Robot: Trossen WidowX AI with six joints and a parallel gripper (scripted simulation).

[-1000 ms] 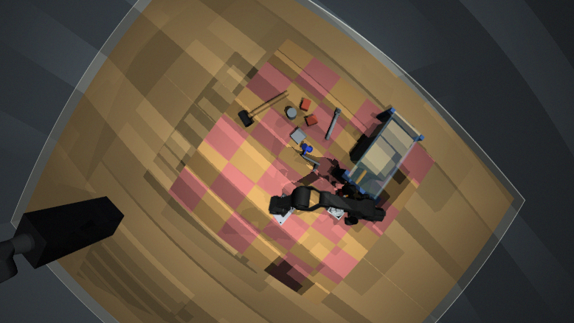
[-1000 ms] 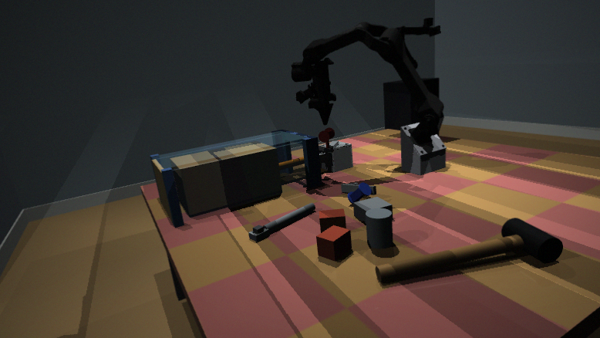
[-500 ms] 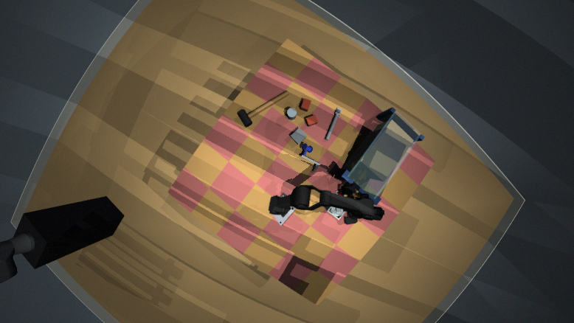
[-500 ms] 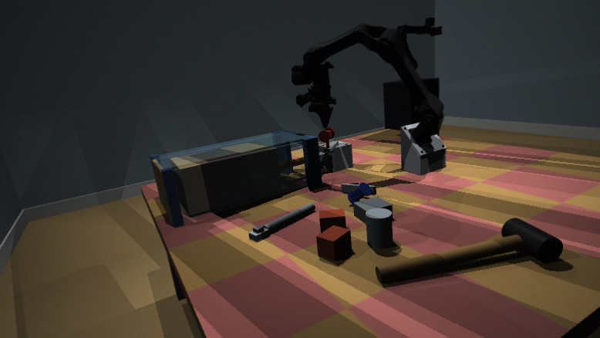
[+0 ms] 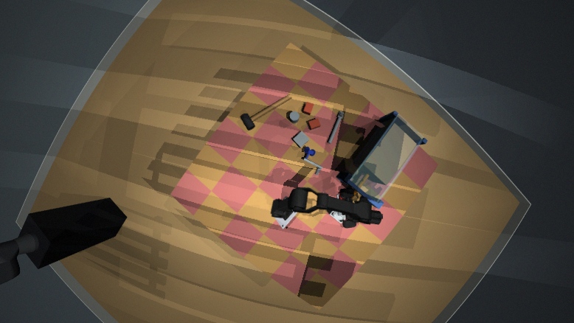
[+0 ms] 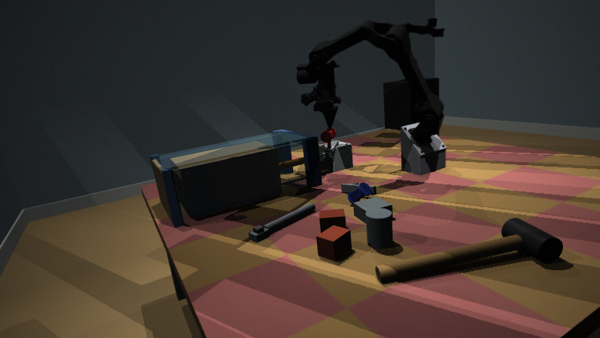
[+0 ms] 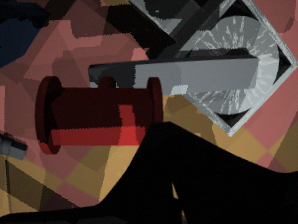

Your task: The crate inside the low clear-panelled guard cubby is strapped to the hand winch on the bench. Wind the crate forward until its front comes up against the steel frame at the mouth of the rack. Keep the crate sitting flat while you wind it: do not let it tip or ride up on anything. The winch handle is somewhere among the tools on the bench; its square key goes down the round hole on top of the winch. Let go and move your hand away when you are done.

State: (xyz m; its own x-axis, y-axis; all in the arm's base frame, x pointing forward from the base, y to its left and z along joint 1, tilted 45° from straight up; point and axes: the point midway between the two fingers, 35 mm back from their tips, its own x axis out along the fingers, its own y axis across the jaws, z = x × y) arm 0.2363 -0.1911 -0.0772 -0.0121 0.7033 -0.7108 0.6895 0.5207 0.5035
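Now: gripper tip 20 mm short of the red knob, 20 mm to the right of it and 40 mm above it. Also, from my gripper tip: grey winch 60 mm behind, 70 mm to the right, 140 mm below; blue-knobbed winch handle 80 mm ahead, 260 mm to the left, 150 mm below; grey crank arm 10 mm behind, 10 mm to the right, 60 mm below.
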